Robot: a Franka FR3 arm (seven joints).
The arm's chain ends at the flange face. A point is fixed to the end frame.
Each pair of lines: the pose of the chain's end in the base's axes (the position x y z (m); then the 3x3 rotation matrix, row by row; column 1 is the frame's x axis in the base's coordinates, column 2 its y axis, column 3 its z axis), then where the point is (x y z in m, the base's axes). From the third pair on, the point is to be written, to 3 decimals.
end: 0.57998 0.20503 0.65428; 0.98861 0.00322 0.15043; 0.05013 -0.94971 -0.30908; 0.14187 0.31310 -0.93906
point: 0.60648 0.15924 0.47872
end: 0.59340 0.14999 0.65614; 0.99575 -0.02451 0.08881; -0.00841 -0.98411 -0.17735; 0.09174 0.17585 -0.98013
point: 0.60894 0.12876 0.47468
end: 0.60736 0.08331 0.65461; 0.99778 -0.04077 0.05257; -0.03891 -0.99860 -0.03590; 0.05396 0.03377 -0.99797
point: 0.616 0.088 0.472
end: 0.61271 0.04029 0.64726; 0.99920 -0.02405 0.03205; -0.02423 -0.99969 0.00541; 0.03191 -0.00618 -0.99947
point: 0.618 0.053 0.464
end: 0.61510 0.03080 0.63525; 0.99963 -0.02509 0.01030; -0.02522 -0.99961 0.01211; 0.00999 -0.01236 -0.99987
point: 0.616 0.044 0.452
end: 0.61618 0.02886 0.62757; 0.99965 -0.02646 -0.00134; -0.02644 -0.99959 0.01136; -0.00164 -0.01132 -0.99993
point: 0.615 0.042 0.445
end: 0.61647 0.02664 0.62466; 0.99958 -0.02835 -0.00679; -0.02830 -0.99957 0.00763; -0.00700 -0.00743 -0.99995
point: 0.615 0.039 0.442
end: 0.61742 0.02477 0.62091; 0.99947 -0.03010 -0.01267; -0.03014 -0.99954 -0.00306; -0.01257 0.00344 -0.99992
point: 0.614 0.036 0.438
